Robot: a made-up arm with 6 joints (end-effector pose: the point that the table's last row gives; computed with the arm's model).
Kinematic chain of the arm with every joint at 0, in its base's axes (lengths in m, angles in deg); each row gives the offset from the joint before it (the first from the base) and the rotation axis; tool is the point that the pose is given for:
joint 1: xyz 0 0 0.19 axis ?
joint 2: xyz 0 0.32 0.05 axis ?
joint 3: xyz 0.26 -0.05 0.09 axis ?
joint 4: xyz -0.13 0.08 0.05 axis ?
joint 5: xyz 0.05 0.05 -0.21 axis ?
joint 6: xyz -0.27 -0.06 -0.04 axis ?
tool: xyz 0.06 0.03 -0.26
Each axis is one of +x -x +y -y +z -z.
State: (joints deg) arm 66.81 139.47 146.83 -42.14 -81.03 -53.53
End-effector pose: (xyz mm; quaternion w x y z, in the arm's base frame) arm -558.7 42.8 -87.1 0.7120 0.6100 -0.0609 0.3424
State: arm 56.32 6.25 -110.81 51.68 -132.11 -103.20
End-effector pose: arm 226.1 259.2 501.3 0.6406 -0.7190 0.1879 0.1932
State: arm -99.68 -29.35 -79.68 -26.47 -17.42 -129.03
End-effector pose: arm 129.2 -573.0 -313.1 0.1333 -0.0747 0.5413 0.8268
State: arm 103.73 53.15 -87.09 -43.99 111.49 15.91
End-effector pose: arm -308.6 115.6 215.7 0.6412 -0.0590 -0.3763 0.6661
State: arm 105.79 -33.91 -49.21 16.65 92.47 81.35
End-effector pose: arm -424.2 -225.5 217.7 0.0370 -0.0163 0.6279 0.7773
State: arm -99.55 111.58 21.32 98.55 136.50 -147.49
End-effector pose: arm 366.2 390.2 241.1 0.0806 -0.5316 -0.5167 0.6663
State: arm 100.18 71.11 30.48 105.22 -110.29 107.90
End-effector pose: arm 72.0 84.3 110.7 0.5957 -0.4923 -0.5559 0.3061
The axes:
joint 1: +z
joint 2: -y
joint 3: +y
joint 4: -z
joint 5: +y
joint 6: +z

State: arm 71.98 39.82 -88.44 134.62 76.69 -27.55
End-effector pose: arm -496.5 294.8 546.1 0.2462 0.7100 0.5793 0.3158
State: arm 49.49 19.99 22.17 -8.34 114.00 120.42
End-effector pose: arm -276.4 235.3 681.9 0.0058 0.4422 0.7245 0.5287
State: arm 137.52 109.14 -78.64 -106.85 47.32 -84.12
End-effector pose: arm 129.4 -192.0 641.7 0.3470 0.7772 -0.4662 -0.2413
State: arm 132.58 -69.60 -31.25 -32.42 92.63 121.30
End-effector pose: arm -193.7 -152.6 381.1 0.4380 0.2126 -0.8570 -0.1691
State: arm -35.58 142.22 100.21 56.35 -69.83 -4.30
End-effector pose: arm 136.6 77.1 5.4 0.3080 -0.3061 -0.6725 -0.5993
